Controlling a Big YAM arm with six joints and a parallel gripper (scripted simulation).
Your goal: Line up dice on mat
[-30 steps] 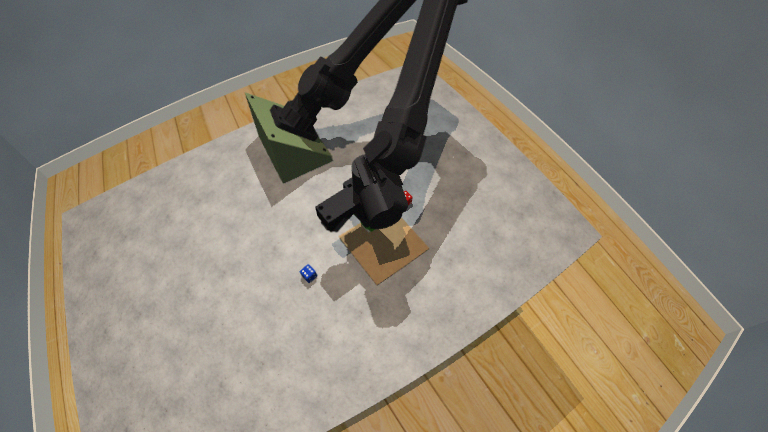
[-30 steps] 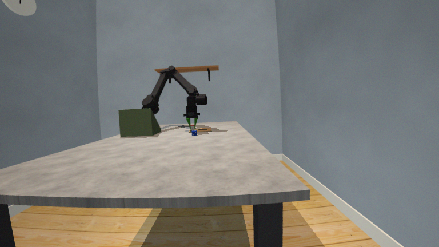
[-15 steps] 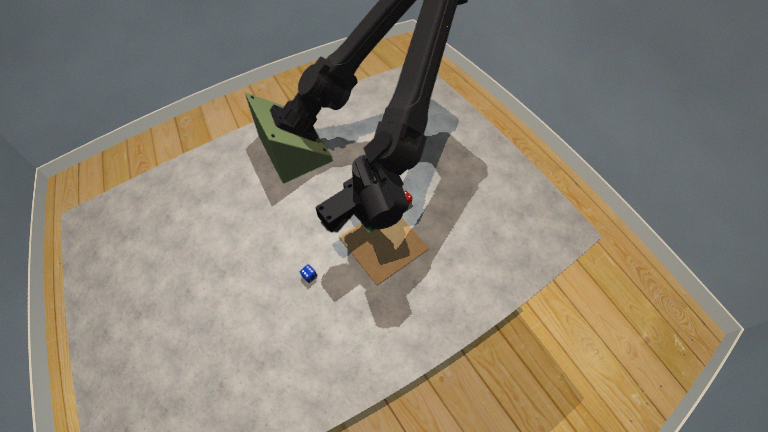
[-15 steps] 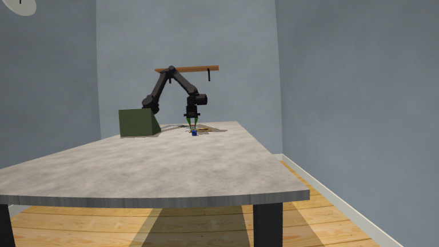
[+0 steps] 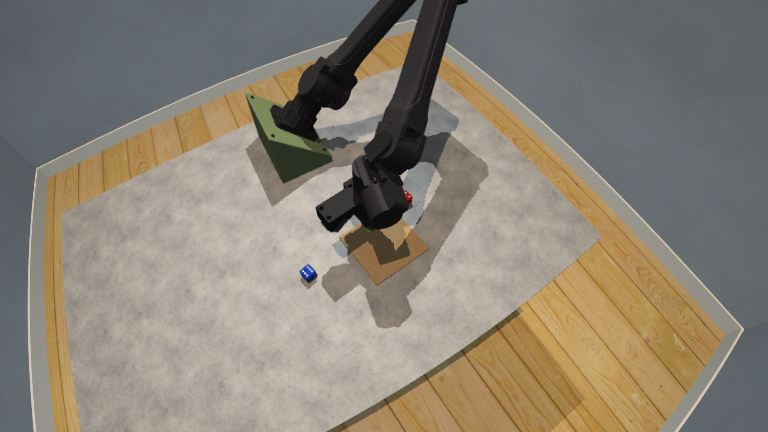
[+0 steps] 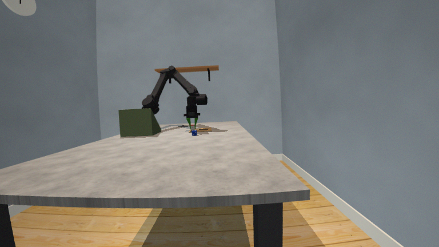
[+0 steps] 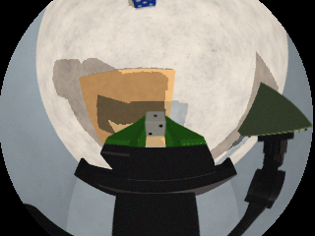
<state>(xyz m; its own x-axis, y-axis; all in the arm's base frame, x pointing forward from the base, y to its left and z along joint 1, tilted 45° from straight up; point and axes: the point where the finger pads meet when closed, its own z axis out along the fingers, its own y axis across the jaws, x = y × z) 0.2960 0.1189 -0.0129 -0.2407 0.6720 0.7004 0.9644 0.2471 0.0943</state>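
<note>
Right now my hand is right at the white die. Also, from my hand: red die 30 mm behind, 100 mm to the left, 10 mm below; tan mat 50 mm ahead, 10 mm to the left, 20 mm below; blue die 50 mm ahead, 160 mm to the right, 10 mm below.
</note>
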